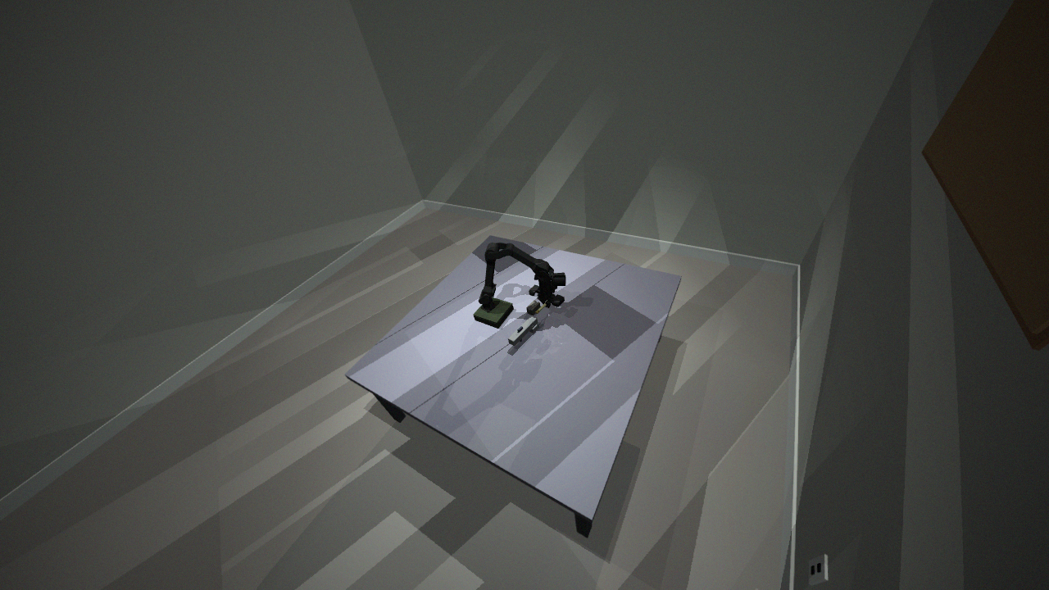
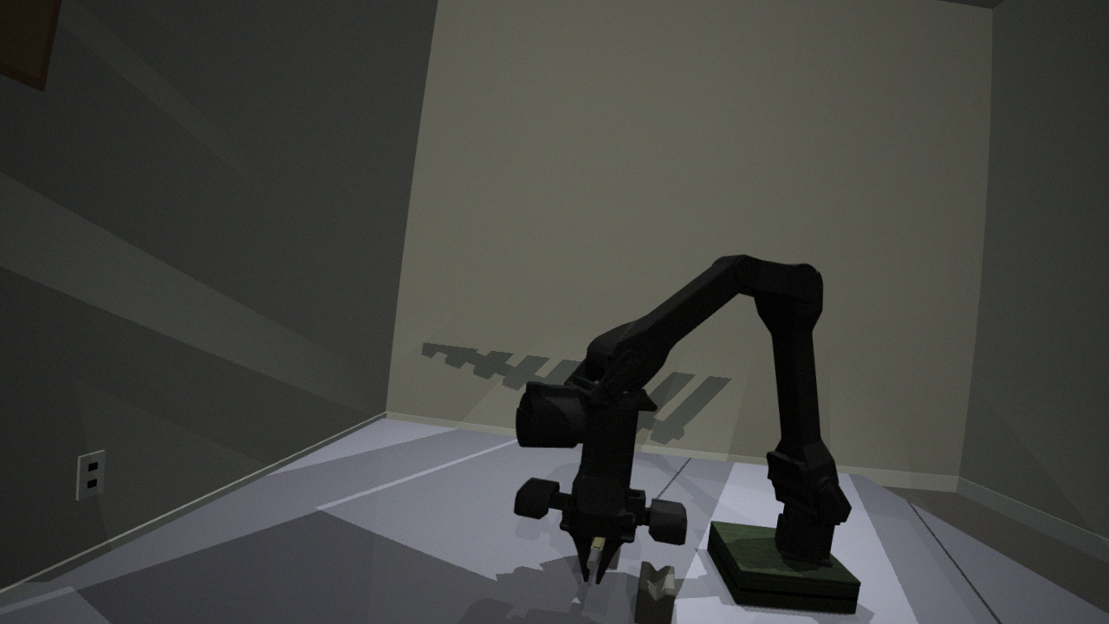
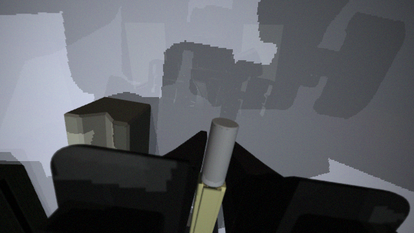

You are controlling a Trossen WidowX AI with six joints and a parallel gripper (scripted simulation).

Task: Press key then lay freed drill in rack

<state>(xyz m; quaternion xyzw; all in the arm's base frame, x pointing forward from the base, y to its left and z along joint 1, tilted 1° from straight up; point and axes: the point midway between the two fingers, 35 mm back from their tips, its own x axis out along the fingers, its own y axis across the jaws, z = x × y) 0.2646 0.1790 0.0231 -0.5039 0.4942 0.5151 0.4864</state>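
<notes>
The white cylindrical drill lies 4 cm to the right of my gripper tip and 3 cm above it. From my gripper tip the other things lie so: pale block-shaped housing 20 cm to the right, 1 cm ahead, 1 cm above; thin dark drill 22 cm to the right, 2 cm above, 1 cm ahead; rack 7 cm behind, 3 cm to the right, 2 cm below.
</notes>
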